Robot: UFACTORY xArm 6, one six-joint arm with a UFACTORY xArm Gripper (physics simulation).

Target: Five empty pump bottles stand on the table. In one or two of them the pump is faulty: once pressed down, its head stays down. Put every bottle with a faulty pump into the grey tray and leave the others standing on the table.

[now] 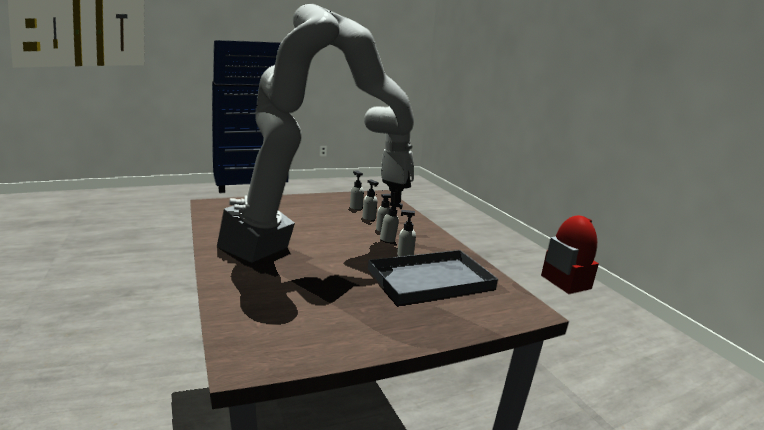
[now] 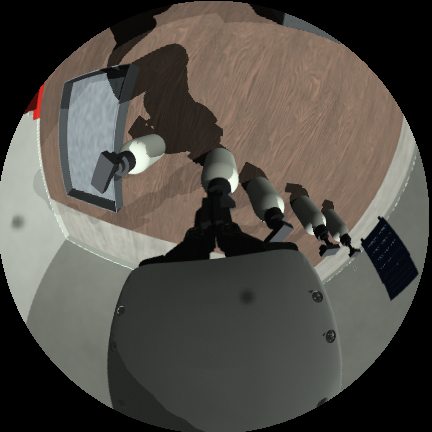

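Seen in the pictures: gripper, fingertip midpoint: [image 1: 395, 203] [image 2: 212, 208]; arm's base, origin of the base link: [image 1: 259, 215].
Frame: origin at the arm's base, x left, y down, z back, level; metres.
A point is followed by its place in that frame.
My gripper [image 1: 396, 202] @[x -0.004, y -0.016, z -0.429 m] [image 2: 212, 208] @[x -0.004, y -0.016, z -0.429 m] is shut and empty, its tips at the head of the bottle [image 1: 389, 227] @[x -0.021, y 0.058, z -0.406 m] [image 2: 220, 170] @[x -0.004, y 0.028, z -0.403 m] second from the tray. That head sits low, close to the collar, partly hidden by the fingers. The bottle [image 1: 406, 241] @[x -0.144, y 0.055, z -0.407 m] [image 2: 146, 152] @[x -0.101, y 0.040, z -0.409 m] nearest the tray stands upright with its head raised. The middle bottle [image 1: 381, 217] @[x 0.073, y 0.059, z -0.418 m] [image 2: 265, 196] @[x 0.072, y 0.040, z -0.420 m] stands upright, its head height hard to judge. The two far bottles, one [image 1: 369, 207] @[x 0.188, y 0.062, z -0.420 m] [image 2: 307, 214] @[x 0.186, y 0.054, z -0.425 m] and the last [image 1: 356, 196] @[x 0.305, y 0.058, z -0.412 m] [image 2: 335, 224] @[x 0.304, y 0.056, z -0.417 m], stand with heads raised. The grey tray [image 1: 449, 294] @[x -0.388, y 0.104, z -0.419 m] [image 2: 64, 135] @[x -0.386, y 0.101, z -0.409 m] holds no bottle.
The bottles stand in a row on the wooden table [image 1: 299, 347] @[x -0.499, y 0.110, z 0.001 m] [image 2: 300, 90] @[x 0.083, y 0.110, z -0.224 m], the tray at the row's near end. The arm's base block [image 1: 251, 237] @[x -0.080, y 0.033, z 0.036 m] is at the table's left side. A red object [image 1: 577, 240] and a blue cabinet [image 1: 229, 128] [image 2: 391, 260] are beyond the table.
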